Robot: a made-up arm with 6 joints.
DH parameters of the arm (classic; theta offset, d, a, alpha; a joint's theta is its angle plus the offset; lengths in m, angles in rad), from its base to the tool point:
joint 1: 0 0.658 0.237 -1.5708
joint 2: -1.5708 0 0.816 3.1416
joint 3: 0 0 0.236 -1.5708
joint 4: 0 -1.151 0 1.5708
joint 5: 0 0 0 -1.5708
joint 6: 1.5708 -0.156 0 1.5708
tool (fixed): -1.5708 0 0 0
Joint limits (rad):
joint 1: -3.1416..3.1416
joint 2: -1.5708..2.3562
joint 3: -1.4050..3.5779
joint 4: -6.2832..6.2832
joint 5: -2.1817..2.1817
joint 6: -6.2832..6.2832
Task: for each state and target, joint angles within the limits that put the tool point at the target. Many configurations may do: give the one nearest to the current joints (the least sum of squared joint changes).
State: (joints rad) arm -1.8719 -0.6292 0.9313 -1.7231 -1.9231 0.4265
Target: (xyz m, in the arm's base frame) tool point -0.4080 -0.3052 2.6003
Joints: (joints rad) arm -2.7946 -0.0896 0.9588 -1.8796 -1.6394 0.4265
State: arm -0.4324 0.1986 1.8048 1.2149 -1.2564 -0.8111
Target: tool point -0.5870 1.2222 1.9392
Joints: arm -1.2083 -0.6476 1.8150 1.2481 -0.8952 -0.8111
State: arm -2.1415 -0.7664 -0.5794 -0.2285 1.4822 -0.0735
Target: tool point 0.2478 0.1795 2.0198
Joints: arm -2.5303 -1.3603 -0.3279 -0.0308 1.5546 -0.0735
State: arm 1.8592 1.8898 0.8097 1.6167 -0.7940 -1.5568
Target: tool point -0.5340 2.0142 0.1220
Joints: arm 1.8916 1.3599 0.5782 1.5583 -0.9670 -1.5568
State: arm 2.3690 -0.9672 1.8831 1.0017 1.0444 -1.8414
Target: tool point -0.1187 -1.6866 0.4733
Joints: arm 1.5707 -1.1968 2.0904 1.0201 1.1001 -1.8414
